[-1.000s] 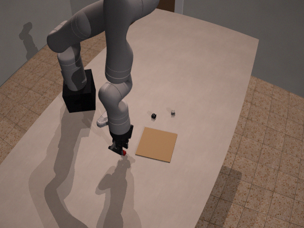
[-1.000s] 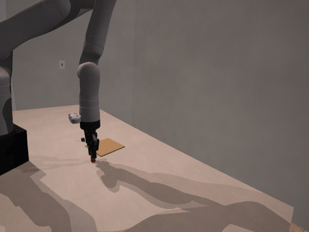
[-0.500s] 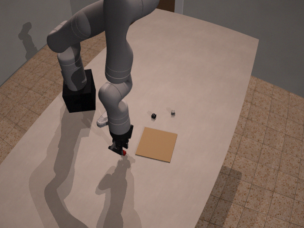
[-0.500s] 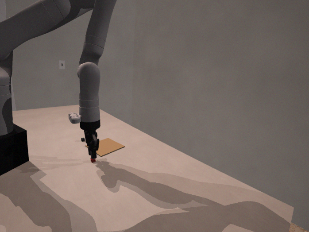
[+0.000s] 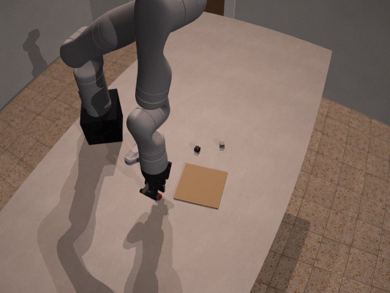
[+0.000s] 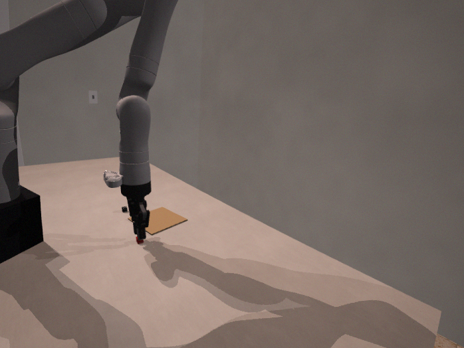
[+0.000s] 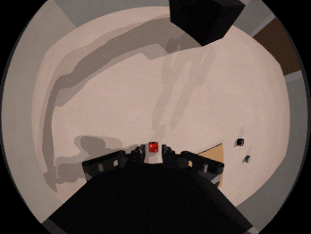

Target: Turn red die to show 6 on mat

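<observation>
The red die lies 3 cm below my hand. Round my hand: black die 3 cm ahead, 22 cm to the left, 3 cm below; grey die 10 cm ahead, 28 cm to the left, 3 cm below; tan mat 10 cm ahead, 10 cm to the left, 4 cm below.
</observation>
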